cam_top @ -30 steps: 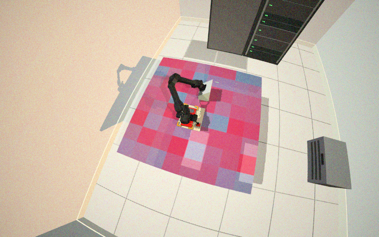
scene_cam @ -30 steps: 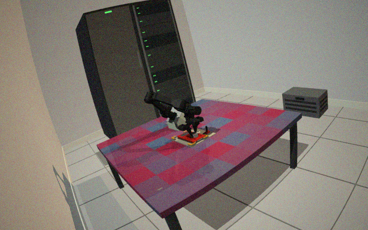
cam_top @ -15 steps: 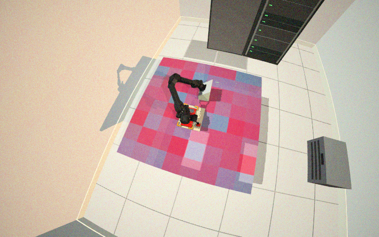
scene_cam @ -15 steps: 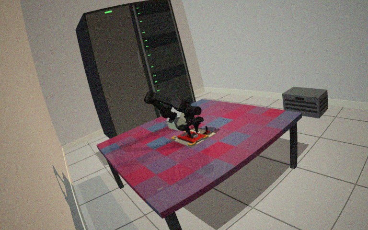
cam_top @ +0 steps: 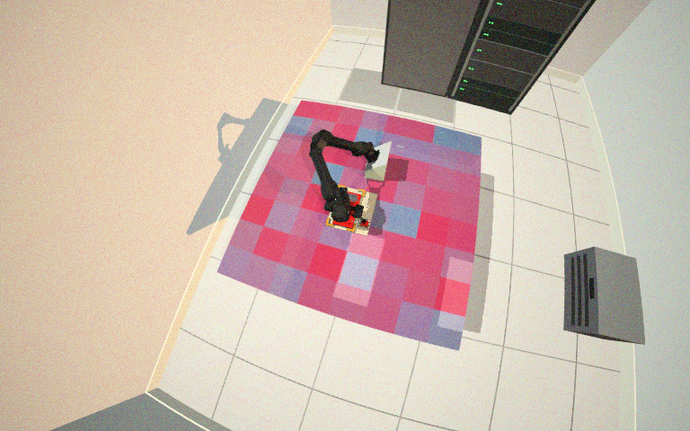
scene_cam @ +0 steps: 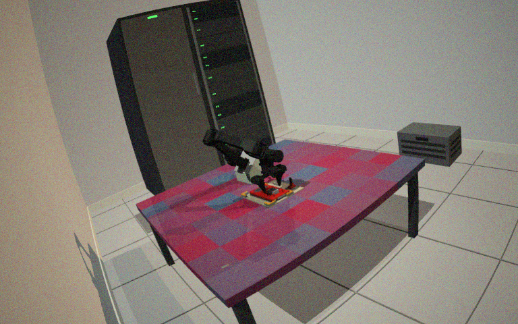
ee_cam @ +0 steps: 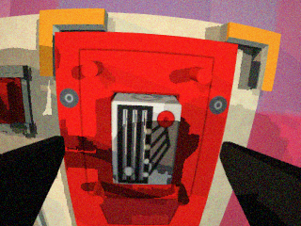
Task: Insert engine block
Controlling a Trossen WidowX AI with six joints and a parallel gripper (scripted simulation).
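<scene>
Now: the grey engine block 20 mm below my gripper tip. Also, from my gripper tip: beige fixture plate (40 mm behind, 30 mm below, 10 mm to the left).
</scene>
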